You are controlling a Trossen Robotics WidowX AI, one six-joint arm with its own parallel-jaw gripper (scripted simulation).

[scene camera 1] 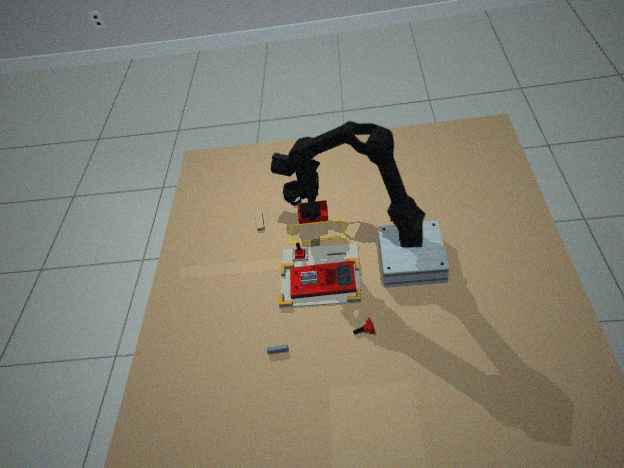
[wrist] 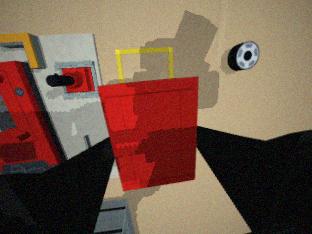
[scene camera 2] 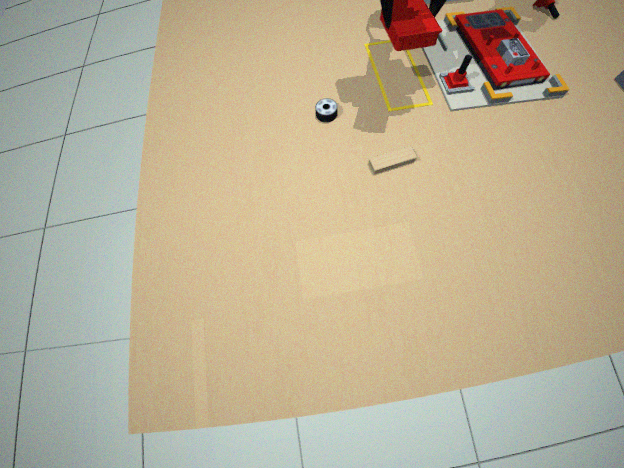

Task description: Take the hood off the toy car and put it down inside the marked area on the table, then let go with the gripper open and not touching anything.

Labels:
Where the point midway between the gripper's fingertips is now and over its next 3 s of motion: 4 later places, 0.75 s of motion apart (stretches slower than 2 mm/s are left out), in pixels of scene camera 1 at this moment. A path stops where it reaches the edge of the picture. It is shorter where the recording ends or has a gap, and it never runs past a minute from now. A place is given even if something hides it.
My gripper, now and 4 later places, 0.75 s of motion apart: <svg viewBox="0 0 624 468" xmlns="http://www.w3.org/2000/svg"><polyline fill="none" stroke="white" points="313,212 313,214 313,217 314,220 315,223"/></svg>

